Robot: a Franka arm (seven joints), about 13 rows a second.
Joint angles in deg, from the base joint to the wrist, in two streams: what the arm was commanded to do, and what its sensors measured. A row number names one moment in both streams.
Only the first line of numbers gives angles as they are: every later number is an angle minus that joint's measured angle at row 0.
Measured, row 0:
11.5 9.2 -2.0 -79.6 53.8 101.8 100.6
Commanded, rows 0 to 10:
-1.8 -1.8 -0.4 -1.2 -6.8 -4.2 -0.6
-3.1 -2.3 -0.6 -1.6 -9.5 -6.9 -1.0
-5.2 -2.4 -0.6 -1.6 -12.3 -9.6 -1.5
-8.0 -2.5 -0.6 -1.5 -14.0 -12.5 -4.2
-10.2 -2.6 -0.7 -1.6 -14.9 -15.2 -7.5
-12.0 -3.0 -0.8 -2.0 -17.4 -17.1 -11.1
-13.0 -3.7 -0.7 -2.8 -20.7 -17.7 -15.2
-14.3 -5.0 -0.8 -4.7 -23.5 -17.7 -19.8
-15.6 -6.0 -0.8 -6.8 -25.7 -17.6 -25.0
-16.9 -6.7 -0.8 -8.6 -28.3 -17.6 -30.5
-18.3 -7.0 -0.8 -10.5 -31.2 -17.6 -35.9
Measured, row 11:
-15.9 -3.6 -1.7 -4.7 -27.2 -18.0 -27.6
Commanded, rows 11 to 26:
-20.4 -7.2 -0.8 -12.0 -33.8 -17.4 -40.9
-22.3 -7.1 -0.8 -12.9 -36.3 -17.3 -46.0
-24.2 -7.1 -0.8 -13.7 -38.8 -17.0 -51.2
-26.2 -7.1 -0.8 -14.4 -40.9 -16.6 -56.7
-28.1 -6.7 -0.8 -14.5 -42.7 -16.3 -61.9
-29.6 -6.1 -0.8 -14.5 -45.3 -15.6 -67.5
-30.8 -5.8 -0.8 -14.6 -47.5 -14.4 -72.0
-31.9 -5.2 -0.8 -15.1 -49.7 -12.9 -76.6
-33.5 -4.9 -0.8 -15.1 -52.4 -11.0 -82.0
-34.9 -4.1 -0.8 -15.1 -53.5 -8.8 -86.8
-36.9 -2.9 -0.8 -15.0 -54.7 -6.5 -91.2
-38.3 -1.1 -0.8 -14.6 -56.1 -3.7 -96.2
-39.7 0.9 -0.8 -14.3 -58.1 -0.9 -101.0
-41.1 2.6 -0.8 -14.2 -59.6 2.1 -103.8
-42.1 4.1 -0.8 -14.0 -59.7 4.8 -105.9
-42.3 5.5 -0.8 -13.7 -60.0 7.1 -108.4
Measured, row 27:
-40.9 3.2 -2.0 -14.4 -58.6 3.2 -104.3
